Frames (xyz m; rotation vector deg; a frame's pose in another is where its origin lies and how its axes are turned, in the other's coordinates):
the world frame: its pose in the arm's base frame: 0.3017 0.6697 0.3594 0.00 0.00 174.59
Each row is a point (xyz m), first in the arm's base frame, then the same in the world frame.
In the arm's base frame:
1: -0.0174 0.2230 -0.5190
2: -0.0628 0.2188 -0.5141
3: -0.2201 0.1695 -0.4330
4: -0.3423 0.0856 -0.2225
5: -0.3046 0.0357 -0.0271
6: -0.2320 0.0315 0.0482
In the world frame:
1: 0.2756 0.4748 -0.8784
2: 0.3204 0.4833 -0.8735
3: 0.4723 0.5472 -0.7924
4: 0.5861 0.6422 -0.5819
5: 0.5438 0.6883 -0.3865
6: 0.4712 0.6857 -0.3112

